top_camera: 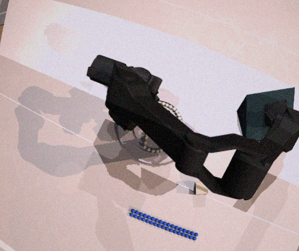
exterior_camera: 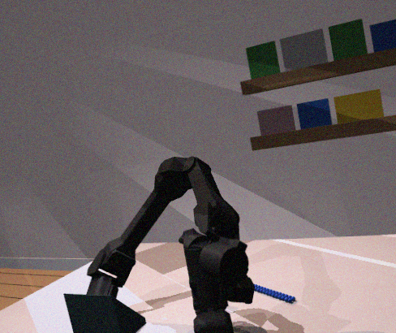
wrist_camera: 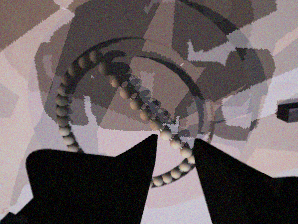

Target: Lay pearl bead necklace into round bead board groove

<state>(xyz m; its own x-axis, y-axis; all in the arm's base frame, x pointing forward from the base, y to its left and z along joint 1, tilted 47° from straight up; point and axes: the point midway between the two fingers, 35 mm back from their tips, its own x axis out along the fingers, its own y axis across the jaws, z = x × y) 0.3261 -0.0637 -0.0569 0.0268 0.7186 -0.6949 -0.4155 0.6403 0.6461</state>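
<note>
Now: gripper tip 1 cm past the round bead board, 4 cm to the right of it and 2 cm above it. From my gripper tip the other things lie so: small beige cube (9 cm behind, 22 cm to the left, 1 cm below); grey block (10 cm ahead, 13 cm to the right, 2 cm below).
</note>
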